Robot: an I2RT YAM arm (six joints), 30 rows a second.
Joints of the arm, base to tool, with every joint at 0 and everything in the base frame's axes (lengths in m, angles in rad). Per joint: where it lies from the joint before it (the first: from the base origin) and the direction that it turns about. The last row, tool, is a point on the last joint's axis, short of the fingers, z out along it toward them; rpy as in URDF.
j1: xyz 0.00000 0.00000 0.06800 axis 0 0 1
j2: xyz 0.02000 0.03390 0.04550 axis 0 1 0
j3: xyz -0.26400 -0.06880 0.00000 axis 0 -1 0
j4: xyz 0.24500 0.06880 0.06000 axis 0 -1 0
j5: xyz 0.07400 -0.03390 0.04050 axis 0 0 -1
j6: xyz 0.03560 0.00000 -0.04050 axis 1 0 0
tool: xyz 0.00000 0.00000 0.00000 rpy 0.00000 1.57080 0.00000
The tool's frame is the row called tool.
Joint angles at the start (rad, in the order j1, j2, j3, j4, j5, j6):
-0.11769, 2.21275, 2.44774, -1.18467, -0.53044, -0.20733
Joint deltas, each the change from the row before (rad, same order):
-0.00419, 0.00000, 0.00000, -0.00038, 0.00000, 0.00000
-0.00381, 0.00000, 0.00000, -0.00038, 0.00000, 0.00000
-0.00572, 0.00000, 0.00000, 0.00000, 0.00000, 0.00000
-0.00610, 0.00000, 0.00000, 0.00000, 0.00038, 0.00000
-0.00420, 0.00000, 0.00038, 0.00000, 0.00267, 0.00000
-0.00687, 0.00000, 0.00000, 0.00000, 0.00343, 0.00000
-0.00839, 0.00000, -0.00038, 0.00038, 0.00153, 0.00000
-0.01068, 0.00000, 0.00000, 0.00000, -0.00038, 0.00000
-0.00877, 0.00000, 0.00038, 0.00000, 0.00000, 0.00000
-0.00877, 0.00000, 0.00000, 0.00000, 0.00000, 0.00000
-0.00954, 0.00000, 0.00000, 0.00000, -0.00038, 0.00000
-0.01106, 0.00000, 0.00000, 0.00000, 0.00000, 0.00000
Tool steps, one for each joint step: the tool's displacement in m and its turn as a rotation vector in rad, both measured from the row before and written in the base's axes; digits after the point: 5 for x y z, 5 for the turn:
-0.00019, -0.00193, -0.00002, 0.00005, 0.00038, -0.00419
-0.00018, -0.00176, -0.00002, 0.00005, 0.00038, -0.00381
-0.00024, -0.00264, 0.00000, 0.00000, 0.00000, -0.00572
-0.00027, -0.00283, -0.00001, -0.00031, 0.00004, -0.00632
-0.00019, -0.00202, 0.00007, -0.00220, -0.00007, -0.00575
-0.00032, -0.00328, -0.00005, -0.00276, 0.00040, -0.00887
-0.00039, -0.00392, -0.00011, -0.00123, 0.00019, -0.00928
-0.00061, -0.00490, 0.00001, 0.00031, -0.00005, -0.01046
-0.00055, -0.00403, 0.00011, -0.00007, -0.00037, -0.00877
-0.00058, -0.00403, 0.00000, 0.00000, 0.00000, -0.00877
-0.00067, -0.00436, 0.00001, 0.00030, -0.00006, -0.00932
-0.00083, -0.00506, 0.00000, 0.00000, 0.00000, -0.01106

